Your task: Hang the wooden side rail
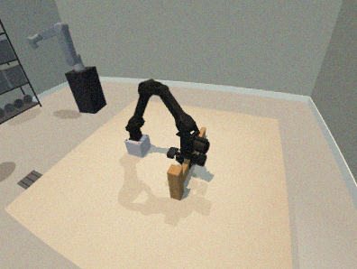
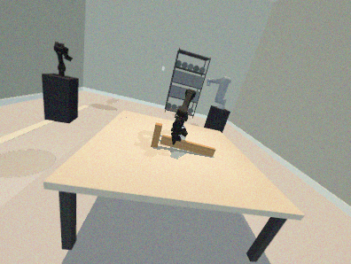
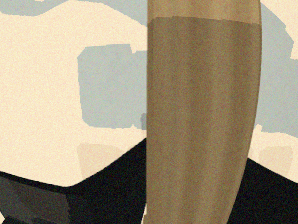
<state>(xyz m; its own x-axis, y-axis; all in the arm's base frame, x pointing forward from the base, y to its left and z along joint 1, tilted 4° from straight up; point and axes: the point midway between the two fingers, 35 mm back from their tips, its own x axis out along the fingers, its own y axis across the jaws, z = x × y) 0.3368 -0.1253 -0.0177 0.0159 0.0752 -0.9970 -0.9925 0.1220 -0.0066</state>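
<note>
The wooden headboard post lies 140 mm to the right of my gripper tip, 40 mm above it and 20 mm behind it.
</note>
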